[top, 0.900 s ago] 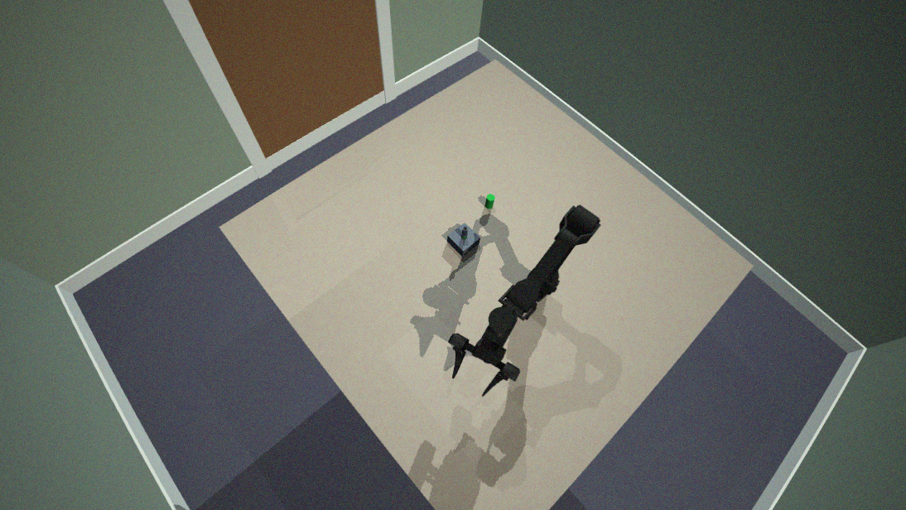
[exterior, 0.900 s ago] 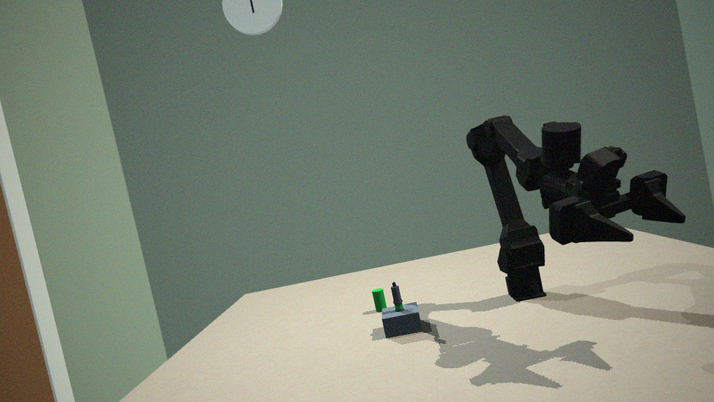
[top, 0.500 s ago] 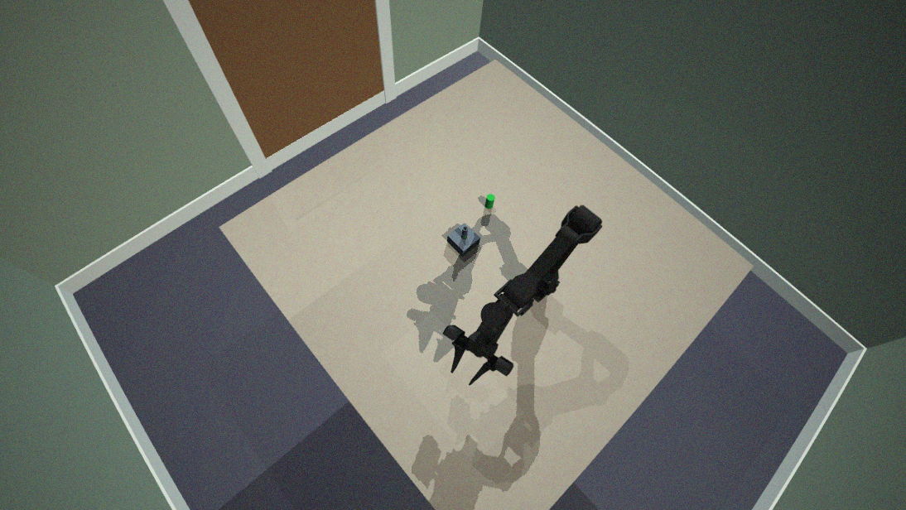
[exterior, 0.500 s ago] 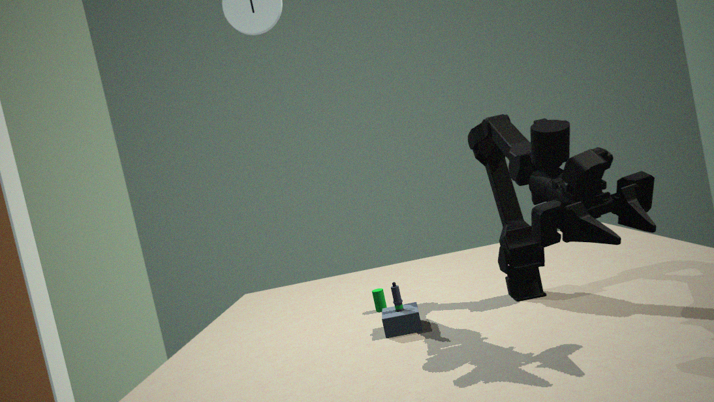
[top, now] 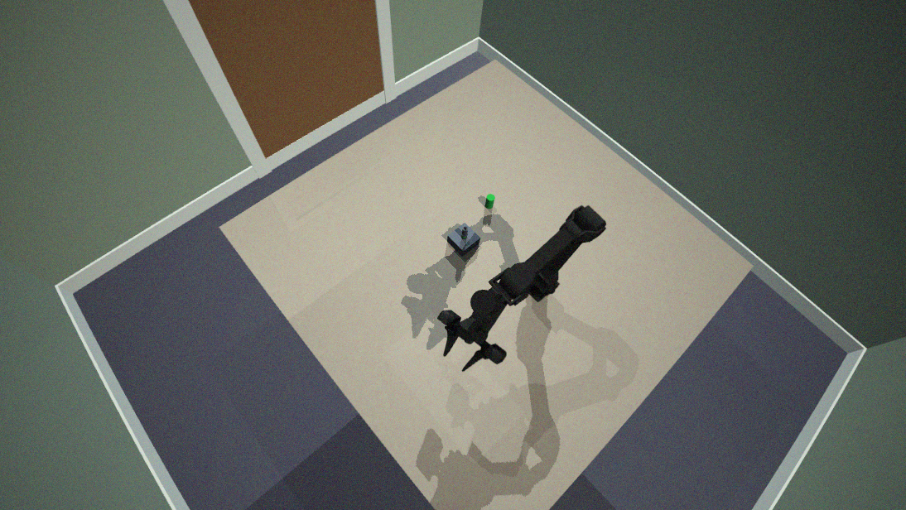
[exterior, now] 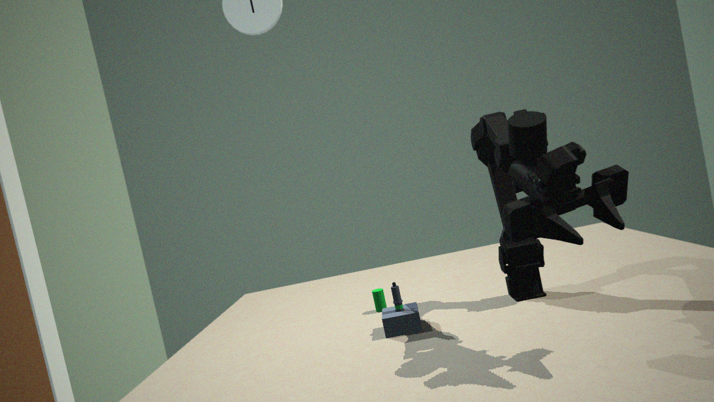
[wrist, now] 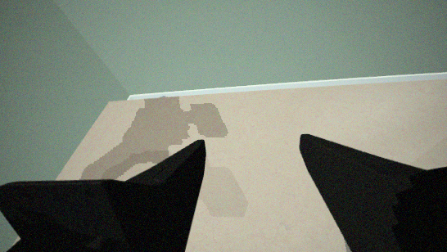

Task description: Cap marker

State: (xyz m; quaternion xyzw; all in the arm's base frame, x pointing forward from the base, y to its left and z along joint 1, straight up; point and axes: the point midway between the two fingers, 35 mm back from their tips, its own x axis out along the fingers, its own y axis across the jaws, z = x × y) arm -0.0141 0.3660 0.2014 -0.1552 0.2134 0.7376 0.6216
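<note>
Now: the green cap 50 cm to the right of my gripper tip, 35 cm ahead of it and 16 cm below it. From my gripper tip the other things lie so: holder block 33 cm to the right, 30 cm ahead, 16 cm below.
</note>
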